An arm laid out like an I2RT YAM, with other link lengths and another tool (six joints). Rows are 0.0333 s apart.
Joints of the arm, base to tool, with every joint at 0 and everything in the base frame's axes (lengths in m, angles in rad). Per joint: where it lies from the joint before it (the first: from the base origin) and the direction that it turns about. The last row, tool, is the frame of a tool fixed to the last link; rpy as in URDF.
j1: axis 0 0 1 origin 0 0 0.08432
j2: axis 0 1 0 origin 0.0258 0.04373 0.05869
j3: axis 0 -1 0 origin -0.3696 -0.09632 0
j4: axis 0 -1 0 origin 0.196 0.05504 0.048
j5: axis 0 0 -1 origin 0.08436 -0.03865 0.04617
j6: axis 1 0 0 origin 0.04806 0 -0.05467
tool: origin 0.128 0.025 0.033 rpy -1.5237 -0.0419 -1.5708
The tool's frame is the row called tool.
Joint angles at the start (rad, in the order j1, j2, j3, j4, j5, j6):
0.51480 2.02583 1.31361 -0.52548 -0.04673 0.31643
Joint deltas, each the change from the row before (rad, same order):
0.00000 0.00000 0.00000 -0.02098 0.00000 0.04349
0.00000 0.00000 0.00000 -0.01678 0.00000 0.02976
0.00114 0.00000 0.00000 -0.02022 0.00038 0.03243
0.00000 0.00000 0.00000 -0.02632 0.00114 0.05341
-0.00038 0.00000 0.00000 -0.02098 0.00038 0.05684
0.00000 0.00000 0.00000 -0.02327 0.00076 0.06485
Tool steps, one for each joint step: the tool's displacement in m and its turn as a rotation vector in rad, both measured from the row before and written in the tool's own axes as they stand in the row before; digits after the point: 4 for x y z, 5 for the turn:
0.0030 0.0043 0.0004 -0.02005 0.00821 0.04413
0.0024 0.0035 0.0003 -0.01584 0.00691 0.03025
0.0025 0.0044 0.0004 -0.01890 0.00878 0.03190
0.0046 0.0051 0.0005 -0.02370 0.01401 0.05401
0.0045 0.0036 0.0004 -0.01854 0.01248 0.05763
0.0053 0.0038 0.0005 -0.01977 0.01536 0.06523

